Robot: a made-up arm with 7 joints. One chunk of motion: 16 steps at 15 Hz.
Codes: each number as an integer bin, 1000 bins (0 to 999) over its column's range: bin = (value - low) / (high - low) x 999, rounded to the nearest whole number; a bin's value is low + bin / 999 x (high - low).
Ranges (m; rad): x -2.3..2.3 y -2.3..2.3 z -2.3..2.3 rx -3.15..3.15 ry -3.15..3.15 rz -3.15..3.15
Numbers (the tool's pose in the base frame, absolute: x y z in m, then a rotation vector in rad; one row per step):
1: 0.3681 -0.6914 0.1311 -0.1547 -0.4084 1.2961
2: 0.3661 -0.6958 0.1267 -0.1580 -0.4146 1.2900
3: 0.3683 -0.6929 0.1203 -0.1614 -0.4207 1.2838
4: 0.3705 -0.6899 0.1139 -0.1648 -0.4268 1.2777
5: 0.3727 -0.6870 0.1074 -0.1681 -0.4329 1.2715
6: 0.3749 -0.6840 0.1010 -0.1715 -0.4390 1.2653
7: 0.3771 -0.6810 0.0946 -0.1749 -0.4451 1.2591
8: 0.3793 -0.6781 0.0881 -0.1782 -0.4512 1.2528
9: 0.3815 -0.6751 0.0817 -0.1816 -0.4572 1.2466
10: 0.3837 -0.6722 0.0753 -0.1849 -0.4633 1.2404
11: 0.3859 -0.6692 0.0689 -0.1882 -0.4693 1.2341
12: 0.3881 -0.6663 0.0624 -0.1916 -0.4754 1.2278
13: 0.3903 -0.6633 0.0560 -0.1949 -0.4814 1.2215
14: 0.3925 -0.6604 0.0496 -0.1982 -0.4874 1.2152
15: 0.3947 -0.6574 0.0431 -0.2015 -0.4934 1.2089
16: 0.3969 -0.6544 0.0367 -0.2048 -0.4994 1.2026
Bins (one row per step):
1: 579 349 528 475 435 705
2: 579 348 527 474 434 704
3: 579 349 526 474 433 703
4: 580 350 524 473 432 702
5: 580 350 523 473 431 701
6: 581 351 521 472 430 700
7: 581 352 520 472 429 699
8: 582 352 519 471 428 698
9: 582 353 517 471 427 697
10: 583 354 516 470 426 696
11: 583 354 514 470 425 695
12: 584 355 513 469 424 694
13: 584 355 512 469 423 693
14: 585 356 510 468 422 692
15: 585 357 509 468 421 691
16: 586 357 507 467 420 690

